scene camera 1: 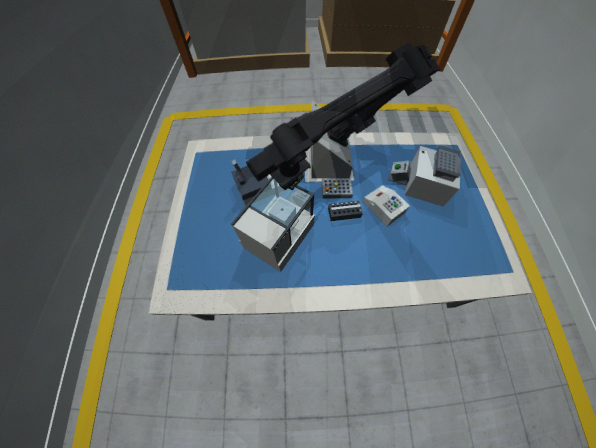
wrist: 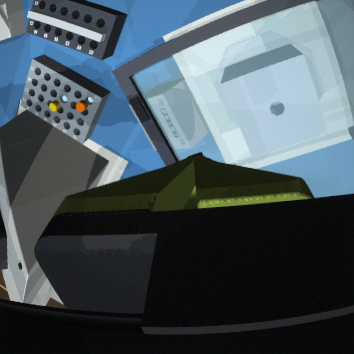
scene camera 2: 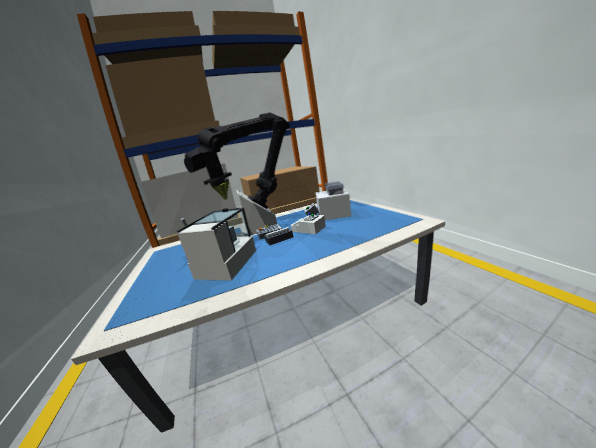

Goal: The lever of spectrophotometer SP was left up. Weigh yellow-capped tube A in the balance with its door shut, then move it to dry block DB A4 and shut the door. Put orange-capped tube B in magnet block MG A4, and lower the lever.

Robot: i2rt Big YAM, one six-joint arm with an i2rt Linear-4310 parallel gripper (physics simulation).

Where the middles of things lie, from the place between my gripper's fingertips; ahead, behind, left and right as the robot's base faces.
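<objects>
Balance (scene camera 1: 273, 224): 160 mm below my hand, 70 mm to the right of it, 40 mm ahead of it. Grey block device (scene camera 1: 435, 175): 170 mm below my hand, 620 mm to the left of it, 110 mm behind it. Going by their middles, the balance is the nearest to my hand of the things named here.
</objects>
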